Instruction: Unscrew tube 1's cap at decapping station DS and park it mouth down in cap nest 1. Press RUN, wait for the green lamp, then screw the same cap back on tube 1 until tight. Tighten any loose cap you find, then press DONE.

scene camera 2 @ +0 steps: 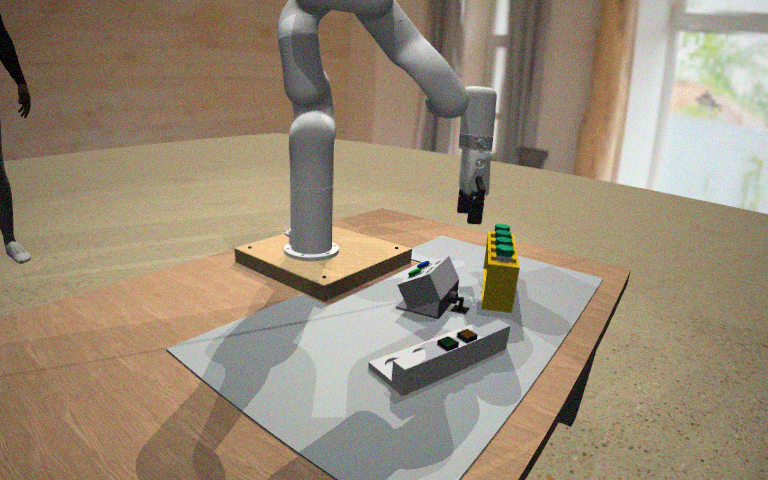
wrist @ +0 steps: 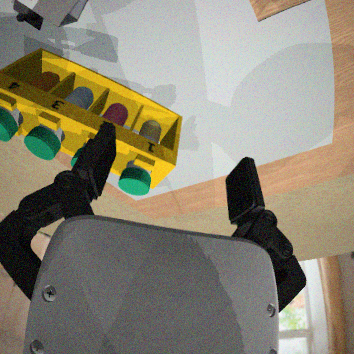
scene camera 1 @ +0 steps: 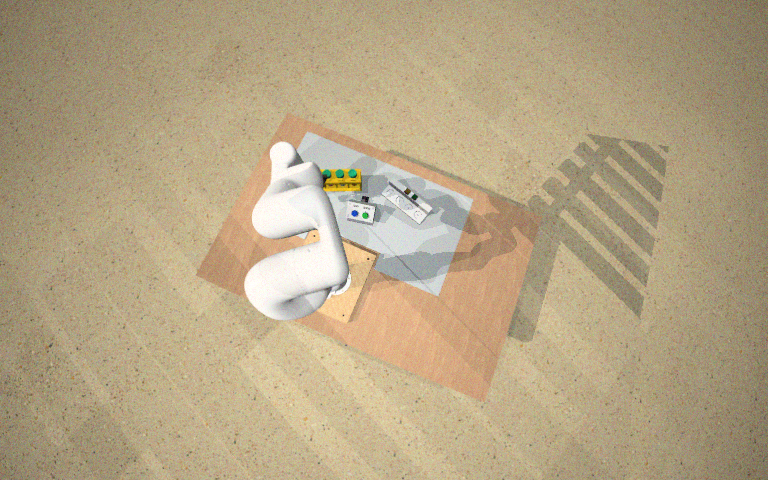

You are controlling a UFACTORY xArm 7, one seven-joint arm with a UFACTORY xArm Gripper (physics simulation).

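Frame: origin at the arm's base, x up, y right, z ahead, level; centimetres.
Seen in the pictures: gripper, between the fingertips: (scene camera 2: 468, 218) (wrist: 177, 152); arm's base, origin of its link: (scene camera 2: 311, 251).
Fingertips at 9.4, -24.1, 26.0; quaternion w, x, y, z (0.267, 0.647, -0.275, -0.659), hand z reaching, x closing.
Note:
Pixels of each thing's top centre, then the offset from my fingertips to it, as dx, dy, dz. "spot": a spot on its surface instead.
- yellow rack, centre of its top: (wrist: 70, 145) (scene camera 2: 502, 243) (scene camera 1: 333, 175) -2.4, +3.9, +11.1
- sloped box, centre of its top: (scene camera 2: 431, 262) (scene camera 1: 360, 207) -4.3, +20.0, +4.2
- blue button, centre of its top: (scene camera 2: 424, 260) (scene camera 1: 354, 212) -5.3, +18.5, +1.5
- green button, centre of its top: (scene camera 2: 415, 268) (scene camera 1: 365, 214) -5.3, +22.8, +2.7
- green lamp, centre of its top: (scene camera 2: 448, 341) (scene camera 1: 414, 196) -7.4, +37.7, +20.2
- amber, centre of its top: (scene camera 2: 467, 333) (scene camera 1: 407, 191) -7.4, +33.8, +21.1
- small black fixture, a spot on its surface: (wrist: 29, 20) (scene camera 2: 465, 311) (scene camera 1: 366, 197) spot: -12.6, +18.2, +11.8
The gripper (scene camera 2: 470, 213) (wrist: 176, 150) is open and empty, above and beside the tube 1 end of the yellow rack (scene camera 1: 359, 182) (scene camera 2: 498, 288) (wrist: 162, 172). In the wrist view, tube 1's green cap (wrist: 135, 181) lies between the finger directions, beyond the tips, and its tan tube body (wrist: 151, 129) shows in compartment 1. The left finger covers most of tube 2's cap. The sloped box (scene camera 1: 361, 219) (scene camera 2: 424, 288) has a blue button (scene camera 1: 354, 213) (scene camera 2: 423, 264) and a green button (scene camera 1: 365, 215) (scene camera 2: 414, 272). The green lamp (scene camera 1: 414, 196) (scene camera 2: 448, 343) looks dark.
The green and amber (scene camera 1: 407, 191) (scene camera 2: 467, 335) blocks sit on a long white unit with round marks; its labels are unreadable. A small black fixture (scene camera 1: 364, 198) (scene camera 2: 460, 305) (wrist: 29, 20) stands behind the button box. The arm's wooden base (scene camera 2: 325, 285) is at the table's rear.

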